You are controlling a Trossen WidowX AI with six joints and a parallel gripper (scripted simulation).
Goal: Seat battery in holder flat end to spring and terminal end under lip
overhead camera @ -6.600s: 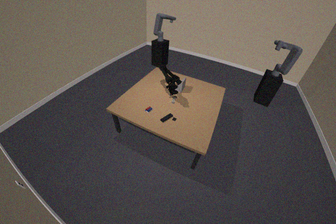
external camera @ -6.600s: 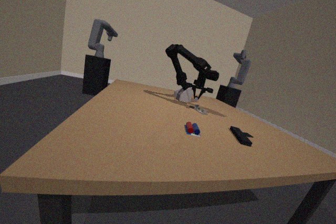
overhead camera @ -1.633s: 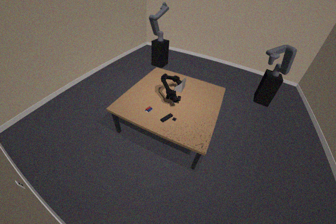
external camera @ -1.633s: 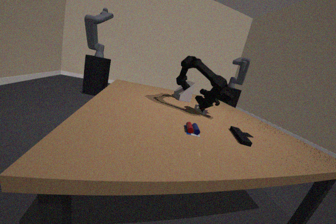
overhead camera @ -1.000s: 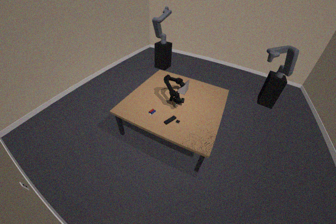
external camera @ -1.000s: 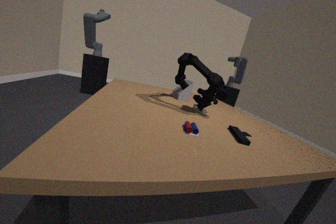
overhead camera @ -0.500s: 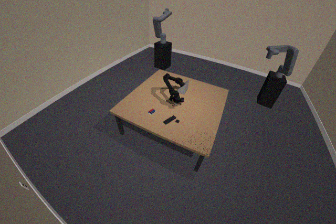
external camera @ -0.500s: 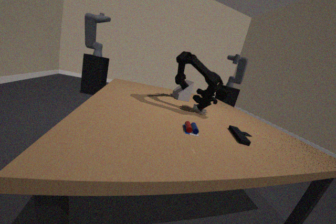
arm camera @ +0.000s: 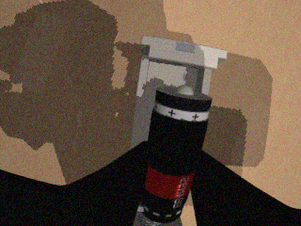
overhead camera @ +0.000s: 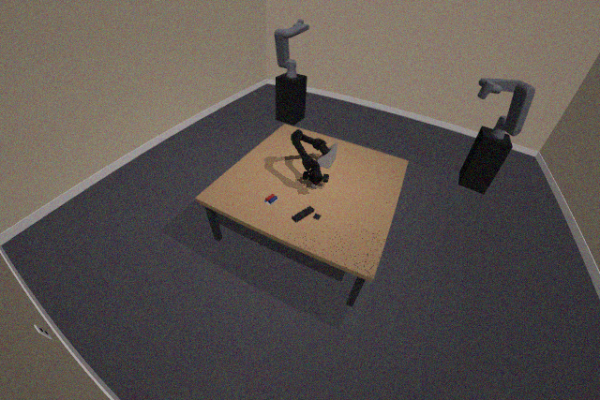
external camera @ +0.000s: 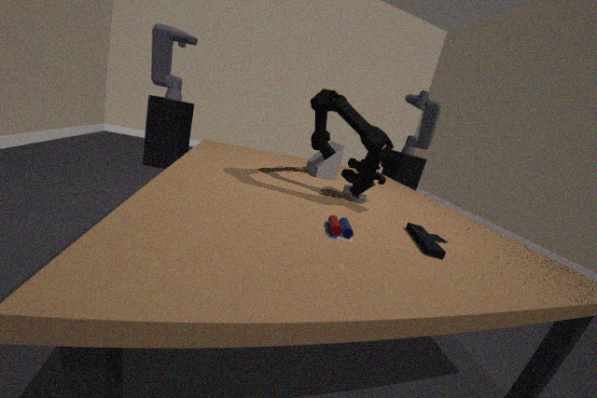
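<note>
The battery lies 10 mm above my gripper tip.
</note>
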